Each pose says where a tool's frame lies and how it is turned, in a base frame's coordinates. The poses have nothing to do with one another.
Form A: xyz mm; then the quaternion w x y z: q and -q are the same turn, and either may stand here.
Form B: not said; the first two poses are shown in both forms.
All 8 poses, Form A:
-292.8, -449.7, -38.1, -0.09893, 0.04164, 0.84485, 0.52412
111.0, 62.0, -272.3, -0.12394, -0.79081, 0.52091, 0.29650
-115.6, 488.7, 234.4, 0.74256, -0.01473, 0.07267, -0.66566
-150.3, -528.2, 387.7, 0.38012, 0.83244, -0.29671, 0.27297
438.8, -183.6, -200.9, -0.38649, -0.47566, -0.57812, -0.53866
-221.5, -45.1, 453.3, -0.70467, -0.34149, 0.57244, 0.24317
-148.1, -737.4, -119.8, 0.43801, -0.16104, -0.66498, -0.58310
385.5, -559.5, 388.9, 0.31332, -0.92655, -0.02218, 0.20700
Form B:
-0.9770, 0.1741, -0.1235, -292.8; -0.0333, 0.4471, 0.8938, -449.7; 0.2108, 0.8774, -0.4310, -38.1; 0, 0, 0, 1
0.2815, -0.7504, -0.5981, 111.0; -0.8974, -0.4266, 0.1129, 62.0; -0.3398, 0.5049, -0.7935, -272.3; 0, 0, 0, 1
0.1032, 0.9864, 0.1275, -115.6; -0.9907, 0.1134, -0.0749, 488.7; -0.0883, -0.1186, 0.9890, 234.4; 0, 0, 0, 1
0.6749, -0.7015, 0.2289, -150.3; -0.2865, -0.5349, -0.7948, -528.2; 0.6800, 0.4709, -0.5620, 387.7; 0, 0, 0, 1
-0.2487, 0.1336, 0.9593, 438.8; 0.9663, -0.0328, 0.2551, -183.6; 0.0656, 0.9905, -0.1209, -200.9; 0, 0, 0, 1
0.2264, -0.0483, -0.9728, -221.5; -0.7337, 0.6485, -0.2029, -45.1; 0.6407, 0.7597, 0.1114, 453.3; 0, 0, 0, 1
-0.5644, 0.7250, -0.3947, -148.1; -0.2966, 0.2681, 0.9166, -737.4; 0.7703, 0.6344, 0.0637, -119.8; 0, 0, 0, 1
0.9133, -0.0886, -0.3975, 385.5; 0.1708, -0.8027, 0.5714, -559.5; -0.3697, -0.5898, -0.7180, 388.9; 0, 0, 0, 1

